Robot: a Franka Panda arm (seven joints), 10 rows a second.
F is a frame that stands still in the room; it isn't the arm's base.
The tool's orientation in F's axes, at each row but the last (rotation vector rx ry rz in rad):
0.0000, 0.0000, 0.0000
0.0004, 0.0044, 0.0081
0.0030, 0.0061, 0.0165
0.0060, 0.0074, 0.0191
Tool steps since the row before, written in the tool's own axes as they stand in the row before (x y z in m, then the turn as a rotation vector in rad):
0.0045, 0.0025, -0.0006, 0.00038, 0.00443, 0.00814
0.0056, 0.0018, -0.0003, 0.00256, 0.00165, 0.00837
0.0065, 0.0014, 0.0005, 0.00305, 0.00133, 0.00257
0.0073, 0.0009, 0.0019, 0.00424, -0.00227, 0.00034
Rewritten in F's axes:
0.0045, 0.0025, -0.0006, 0.00038, 0.00443, 0.00814
0.0056, 0.0018, -0.0003, 0.00258, 0.00167, 0.00836
0.0065, 0.0015, 0.0005, 0.00304, 0.00137, 0.00256
0.0073, 0.0010, 0.0019, 0.00428, -0.00219, 0.00030

